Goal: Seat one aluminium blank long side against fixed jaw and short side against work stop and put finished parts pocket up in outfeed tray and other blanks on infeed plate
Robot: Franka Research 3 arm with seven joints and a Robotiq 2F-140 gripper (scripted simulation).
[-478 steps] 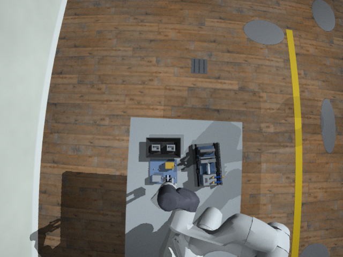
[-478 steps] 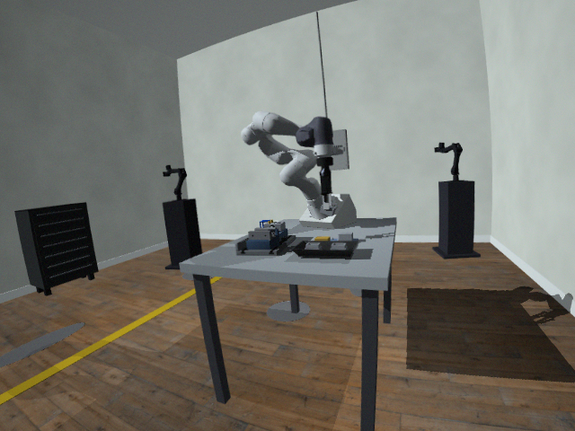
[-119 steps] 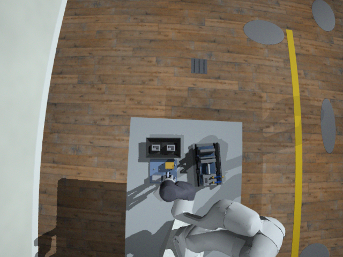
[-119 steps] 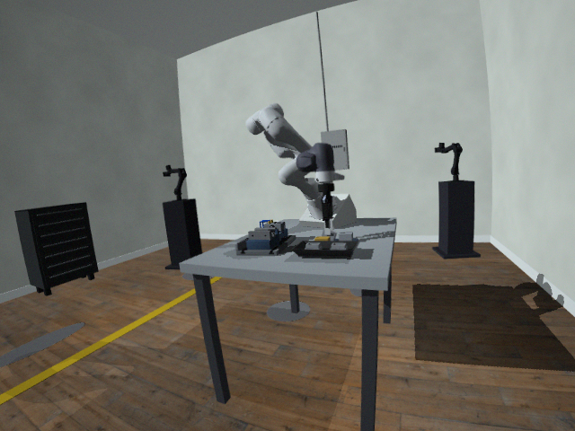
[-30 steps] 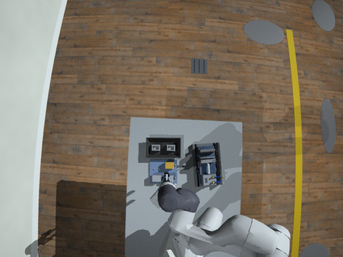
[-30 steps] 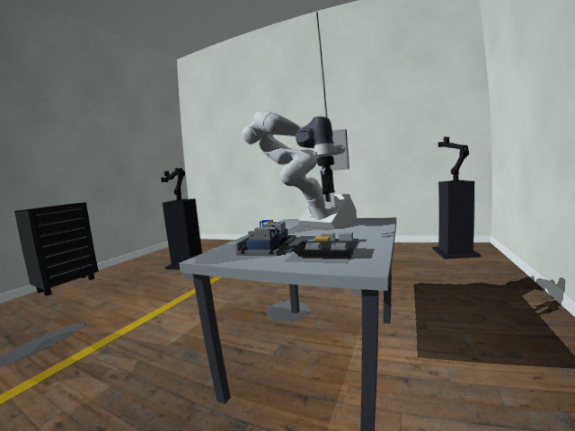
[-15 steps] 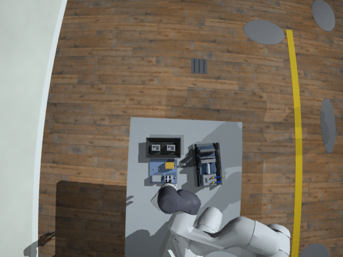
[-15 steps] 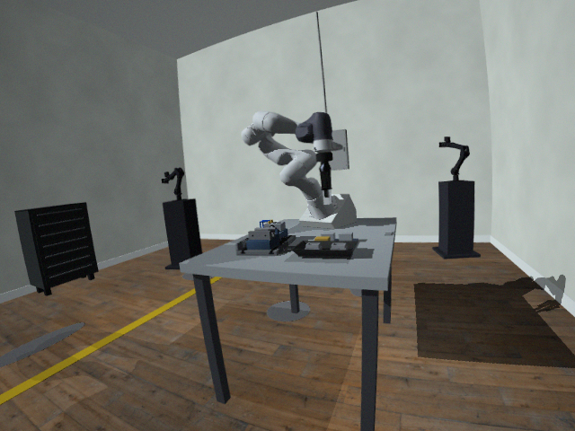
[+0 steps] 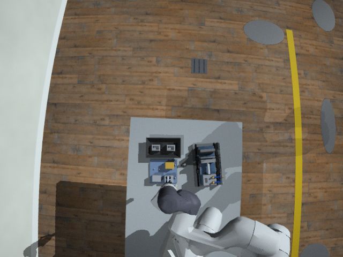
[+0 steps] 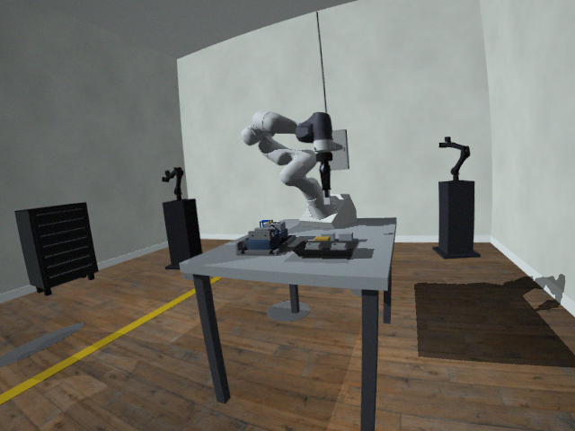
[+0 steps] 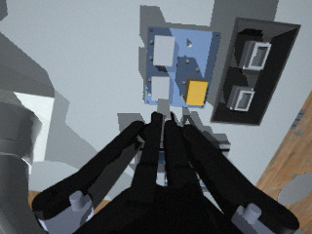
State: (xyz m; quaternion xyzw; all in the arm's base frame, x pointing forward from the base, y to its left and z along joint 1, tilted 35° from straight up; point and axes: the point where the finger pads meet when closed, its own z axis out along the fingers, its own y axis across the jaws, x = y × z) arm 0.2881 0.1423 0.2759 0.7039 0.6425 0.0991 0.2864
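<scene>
The brass blank lies 8 cm ahead of my hand, 3 cm to the right of it and 19 cm below it. Also, from my hand: vise: 4 cm ahead, 28 cm to the right, 17 cm below.
</scene>
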